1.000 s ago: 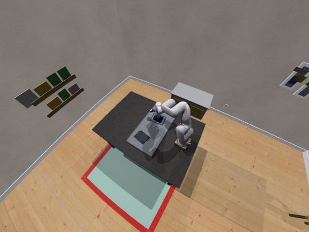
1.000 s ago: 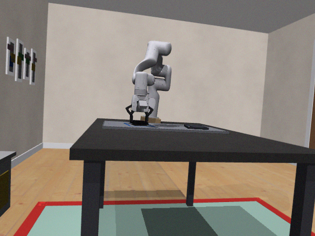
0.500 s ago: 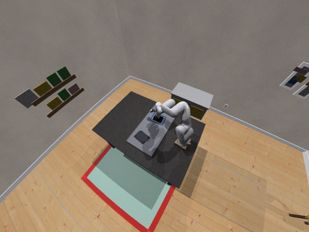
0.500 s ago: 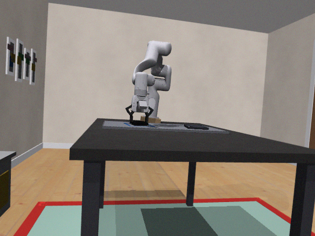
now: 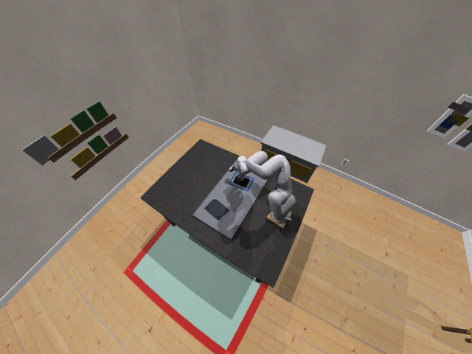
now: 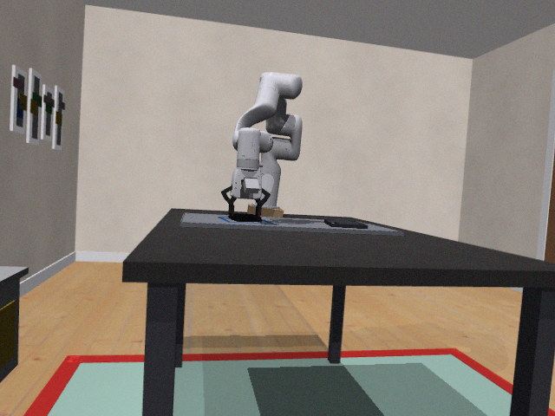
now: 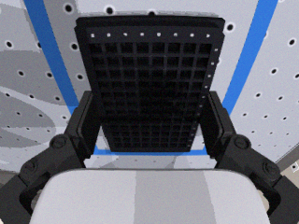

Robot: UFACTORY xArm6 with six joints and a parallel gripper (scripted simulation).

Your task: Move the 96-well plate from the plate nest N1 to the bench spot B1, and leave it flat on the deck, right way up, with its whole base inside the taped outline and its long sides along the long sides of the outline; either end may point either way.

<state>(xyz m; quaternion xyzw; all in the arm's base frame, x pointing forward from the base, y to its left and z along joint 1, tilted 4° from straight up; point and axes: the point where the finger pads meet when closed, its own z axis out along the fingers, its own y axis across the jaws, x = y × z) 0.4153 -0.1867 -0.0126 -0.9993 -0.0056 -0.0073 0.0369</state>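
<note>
Right now my hand is 1 cm above the black 96-well plate. From my hand the other things lie so: plate nest N1 (34 cm to the left, 7 cm ahead, 2 cm below).
</note>
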